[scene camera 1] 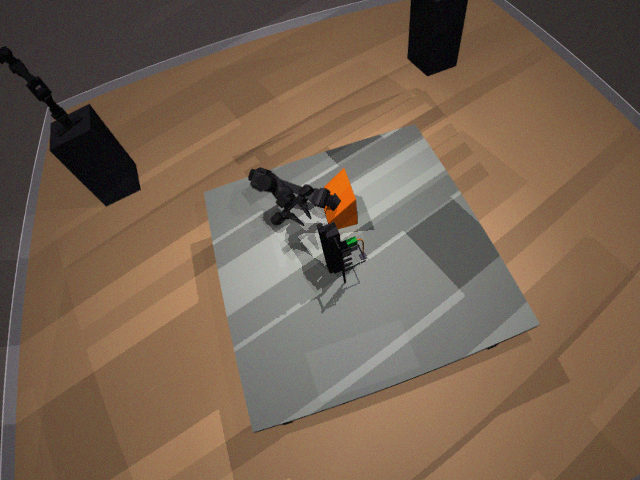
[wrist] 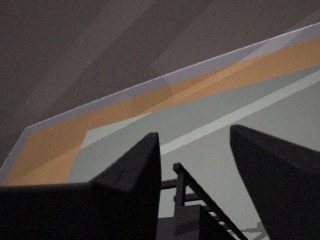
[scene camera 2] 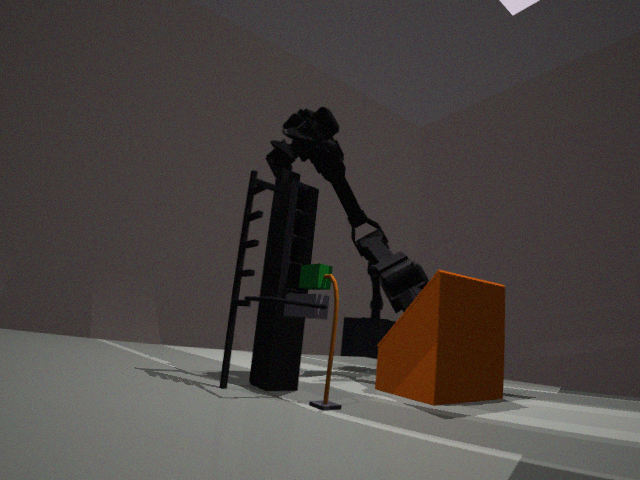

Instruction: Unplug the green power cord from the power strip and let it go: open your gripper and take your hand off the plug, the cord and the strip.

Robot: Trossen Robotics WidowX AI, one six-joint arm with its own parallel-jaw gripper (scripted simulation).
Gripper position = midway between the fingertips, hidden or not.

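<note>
The gripper appears in scene camera 2 point(scene camera 2: 277, 137), in scene camera 1 point(scene camera 1: 307, 222) and in the wrist view point(wrist: 194, 138). A green plug point(scene camera 2: 304, 277) is part of the scene too.
</note>
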